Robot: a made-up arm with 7 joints. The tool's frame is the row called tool.
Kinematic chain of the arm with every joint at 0, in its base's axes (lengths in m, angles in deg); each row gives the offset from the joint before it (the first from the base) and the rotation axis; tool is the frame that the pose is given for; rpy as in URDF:
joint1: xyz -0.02 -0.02 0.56 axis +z
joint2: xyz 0 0 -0.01 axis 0 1 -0.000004
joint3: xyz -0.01 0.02 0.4 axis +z
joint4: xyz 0.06 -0.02 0 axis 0 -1 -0.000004
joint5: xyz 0.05 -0.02 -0.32 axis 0 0.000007 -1
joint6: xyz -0.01 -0.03 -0.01 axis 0 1 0.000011
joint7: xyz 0.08 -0.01 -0.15 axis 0 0.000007 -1
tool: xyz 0 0 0.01 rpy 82.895 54.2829 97.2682
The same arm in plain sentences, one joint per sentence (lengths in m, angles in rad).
The arm has seven revolute joints in a row. What follows holds with every joint at zero, and every direction is one of the base frame's. The first joint lies 0.0200 m along -x and 0.0200 m along -y and 0.5600 m along +z from the base frame's origin and turns about +z. The second joint lies 0.0100 m along -z from the first joint and turns about +y. The third joint lies 0.0100 m along -x and 0.0200 m along +y and 0.4000 m along +z from the second joint and turns about +z. The fourth joint lies 0.0600 m along +x and 0.0200 m along -y from the third joint and turns about -y. The fifth joint lies 0.0500 m along +x and 0.0200 m along -y and 0.3200 m along -z from the fourth joint and turns about -z. The sixth joint lies 0.0100 m along -x and 0.0300 m along -y and 0.0100 m along -z from the fifth joint and turns about +y. The seventh joint lies 0.0800 m along +x and 0.0100 m along -y and 0.1500 m along -z from the sixth joint and turns about -z. The tool frame, which is the frame that the pose is given for, lies 0.0100 m along +z from the seventh joint; its axes are the base frame's turned by roll 1.4468, pitch 0.9474 and yaw 1.6977 rad (as in URDF: about the fixed x, then y, then z).
